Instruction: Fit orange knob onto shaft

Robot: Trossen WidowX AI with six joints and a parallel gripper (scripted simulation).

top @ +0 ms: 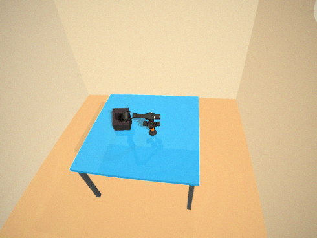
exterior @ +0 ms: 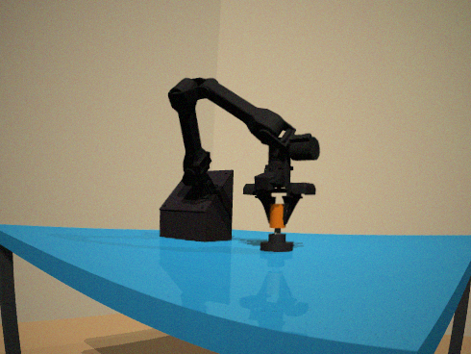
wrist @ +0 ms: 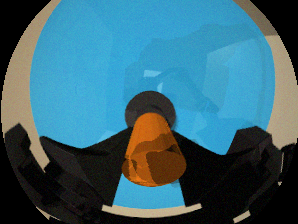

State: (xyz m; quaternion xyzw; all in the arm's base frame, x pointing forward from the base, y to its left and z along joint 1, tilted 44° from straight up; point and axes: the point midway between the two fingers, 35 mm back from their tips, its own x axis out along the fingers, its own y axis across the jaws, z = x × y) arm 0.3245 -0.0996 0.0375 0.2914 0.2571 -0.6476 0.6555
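Right now the round pedestal is 40 mm below my gripper tip. The rest, counted from my gripper tip: orange knob: 30 mm above.
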